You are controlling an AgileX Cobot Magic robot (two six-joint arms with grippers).
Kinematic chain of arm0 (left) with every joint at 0, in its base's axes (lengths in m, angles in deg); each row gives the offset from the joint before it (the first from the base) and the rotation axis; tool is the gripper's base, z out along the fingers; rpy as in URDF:
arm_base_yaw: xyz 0 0 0.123 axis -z
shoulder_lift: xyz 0 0 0 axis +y
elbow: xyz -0.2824 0 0.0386 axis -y
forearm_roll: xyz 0.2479 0 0.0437 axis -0.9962 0 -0.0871
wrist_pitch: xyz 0 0 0 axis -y
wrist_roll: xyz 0.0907 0 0.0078 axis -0.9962 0 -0.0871
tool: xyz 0 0 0 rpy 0 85 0
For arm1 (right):
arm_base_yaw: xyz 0 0 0.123 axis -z
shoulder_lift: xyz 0 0 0 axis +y
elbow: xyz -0.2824 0 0.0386 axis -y
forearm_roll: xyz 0.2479 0 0.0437 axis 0.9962 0 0.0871
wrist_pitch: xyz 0 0 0 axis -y
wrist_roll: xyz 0.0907 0 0.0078 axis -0.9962 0 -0.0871
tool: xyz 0 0 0 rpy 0 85 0
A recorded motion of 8 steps. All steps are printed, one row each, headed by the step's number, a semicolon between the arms.
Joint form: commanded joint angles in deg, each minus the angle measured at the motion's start. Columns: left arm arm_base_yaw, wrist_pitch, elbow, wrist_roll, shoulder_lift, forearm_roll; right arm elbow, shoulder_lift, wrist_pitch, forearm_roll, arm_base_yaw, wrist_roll.
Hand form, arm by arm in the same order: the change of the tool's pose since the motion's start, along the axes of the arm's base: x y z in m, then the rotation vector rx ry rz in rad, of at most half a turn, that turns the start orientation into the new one. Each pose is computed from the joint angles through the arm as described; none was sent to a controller.
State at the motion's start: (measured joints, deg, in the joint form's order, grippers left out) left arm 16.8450 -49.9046 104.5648 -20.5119 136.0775 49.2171; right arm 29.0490 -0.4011 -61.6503 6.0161 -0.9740 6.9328
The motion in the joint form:
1: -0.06 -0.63 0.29 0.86 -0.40 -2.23; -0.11 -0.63 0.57 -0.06 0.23 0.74
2: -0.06 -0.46 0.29 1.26 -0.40 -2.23; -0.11 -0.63 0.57 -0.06 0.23 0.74
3: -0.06 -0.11 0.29 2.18 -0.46 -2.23; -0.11 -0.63 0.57 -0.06 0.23 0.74
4: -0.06 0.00 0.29 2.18 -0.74 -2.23; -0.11 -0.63 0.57 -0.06 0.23 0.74
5: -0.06 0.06 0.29 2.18 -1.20 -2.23; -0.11 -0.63 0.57 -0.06 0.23 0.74
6: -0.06 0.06 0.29 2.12 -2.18 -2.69; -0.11 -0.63 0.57 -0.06 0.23 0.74
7: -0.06 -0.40 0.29 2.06 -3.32 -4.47; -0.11 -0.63 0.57 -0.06 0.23 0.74
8: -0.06 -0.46 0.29 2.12 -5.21 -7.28; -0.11 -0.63 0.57 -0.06 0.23 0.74
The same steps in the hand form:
1: -0.0004 0.0021 0.0029 0.0261 -0.0038 -0.0123; -0.0010 -0.0001 0.0002 -0.0115 -0.0203 0.0003
2: -0.0001 0.0021 0.0030 0.0253 -0.0015 -0.0051; -0.0010 -0.0001 0.0002 -0.0115 -0.0203 0.0003
3: 0.0004 0.0022 0.0035 0.0229 0.0034 0.0109; -0.0010 -0.0001 0.0002 -0.0115 -0.0203 0.0003
4: 0.0005 0.0023 0.0059 0.0216 -0.0027 0.0122; -0.0010 -0.0001 0.0002 -0.0115 -0.0203 0.0003
5: 0.0005 0.0023 0.0099 0.0194 -0.0111 0.0130; -0.0010 -0.0001 0.0002 -0.0115 -0.0203 0.0003
6: 0.0000 0.0029 0.0180 0.0215 -0.0303 0.0090; -0.0010 -0.0001 0.0002 -0.0115 -0.0203 0.0003
7: -0.0014 0.0045 0.0264 0.0423 -0.0525 -0.0095; -0.0010 -0.0001 0.0002 -0.0115 -0.0203 0.0003
8: -0.0030 0.0076 0.0404 0.0758 -0.0960 -0.0277; -0.0010 -0.0001 0.0002 -0.0115 -0.0203 0.0003

